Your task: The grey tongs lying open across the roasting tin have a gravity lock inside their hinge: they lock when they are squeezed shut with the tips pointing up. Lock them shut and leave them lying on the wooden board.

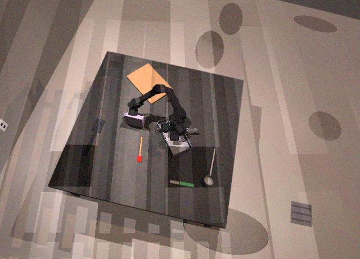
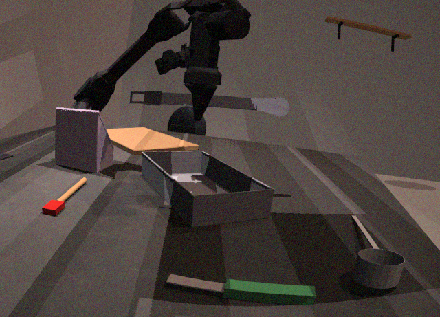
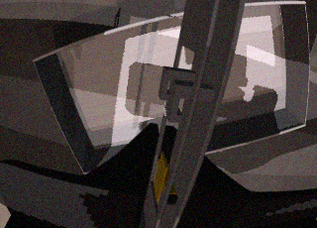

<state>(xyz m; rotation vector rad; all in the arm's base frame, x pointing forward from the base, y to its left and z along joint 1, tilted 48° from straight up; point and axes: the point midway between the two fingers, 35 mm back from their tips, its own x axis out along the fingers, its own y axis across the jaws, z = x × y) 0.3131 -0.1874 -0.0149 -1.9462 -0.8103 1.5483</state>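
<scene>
My gripper tip is 10 mm short of the grey roasting tin, 30 mm to the right of it and 130 mm above it. Round my gripper tip: red-headed spatula (240 mm behind, 130 mm to the right, 150 mm below); then wooden board (250 mm behind, 520 mm to the left, 150 mm below); then yellow part (10 mm behind, 40 mm above).
</scene>
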